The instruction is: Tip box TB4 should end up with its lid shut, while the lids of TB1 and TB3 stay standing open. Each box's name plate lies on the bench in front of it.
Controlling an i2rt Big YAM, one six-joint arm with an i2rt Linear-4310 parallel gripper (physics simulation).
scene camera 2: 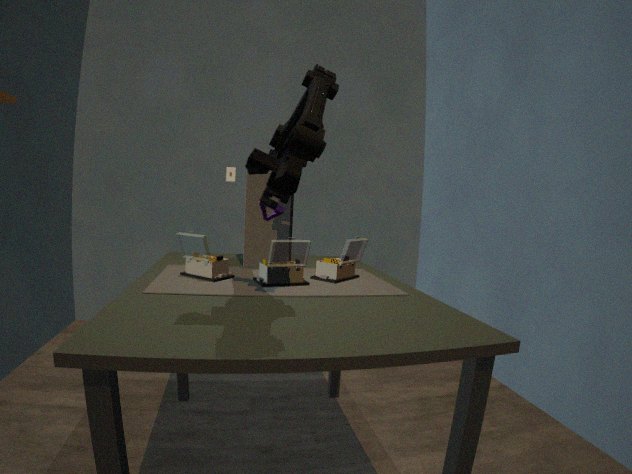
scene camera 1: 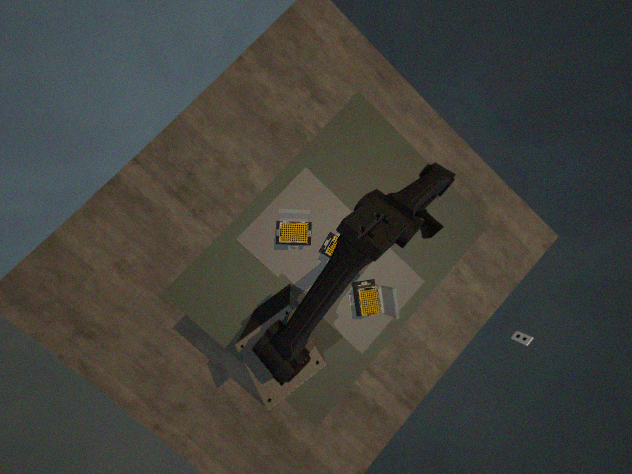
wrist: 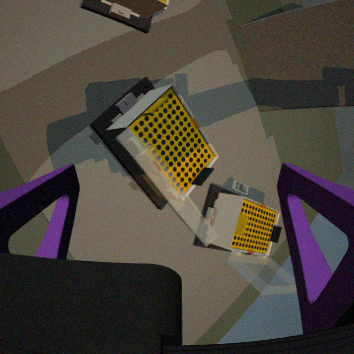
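Pixels of known places: gripper, between the fingertips: [scene camera 2: 271, 208] [wrist: 177, 174]; arm's base, origin of its link: [scene camera 2: 270, 170] [scene camera 1: 286, 352].
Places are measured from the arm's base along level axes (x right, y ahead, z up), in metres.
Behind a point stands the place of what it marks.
TB4 [scene camera 1: 330, 245] {z -0.309, x -0.100, y 0.328 m} [scene camera 2: 280, 273] [wrist: 172, 145] {z -0.322, x -0.049, y 0.355 m} is the middle box, white with a yellow perforated top; its clear lid [scene camera 2: 289, 253] {z -0.274, x -0.068, y 0.423 m} stands open. The arm covers part of it in scene camera 1. TB1 [scene camera 1: 293, 233] {z -0.322, x -0.243, y 0.245 m} [scene camera 2: 334, 270] [wrist: 255, 227] {z -0.322, x -0.243, y 0.248 m} has its lid [scene camera 1: 294, 214] {z -0.276, x -0.297, y 0.299 m} [scene camera 2: 353, 250] {z -0.271, x -0.287, y 0.315 m} standing open. TB3 [scene camera 1: 368, 300] [scene camera 2: 206, 267] has its lid [scene camera 1: 389, 302] {z -0.279, x 0.244, y 0.350 m} [scene camera 2: 193, 244] {z -0.265, x 0.232, y 0.367 m} standing open and is cut off at the wrist view's top edge. My gripper [scene camera 2: 270, 213] {z -0.141, x -0.008, y 0.486 m} [wrist: 177, 174] {z -0.141, x -0.008, y 0.486 m} is open and empty, high above the boxes; the arm hides it in scene camera 1. TB4's plate is not readable.
The boxes stand on a pale mat [scene camera 1: 306, 191] {z -0.380, x -0.346, y 0.417 m} [scene camera 2: 357, 289] {z -0.380, x -0.283, y 0.425 m} on the green bench [scene camera 1: 357, 127] {z -0.382, x -0.412, y 0.796 m} [scene camera 2: 387, 326] {z -0.382, x -0.269, y 0.780 m}. A tall upright panel [scene camera 2: 255, 224] {z -0.214, x 0.047, y 0.070 m} stands behind them by the arm's base. The dark arm [scene camera 1: 326, 290] {z 0.275, x -0.124, y 0.212 m} [scene camera 2: 301, 137] {z 0.029, x -0.065, y 0.691 m} reaches over the mat and casts shadows around TB4.
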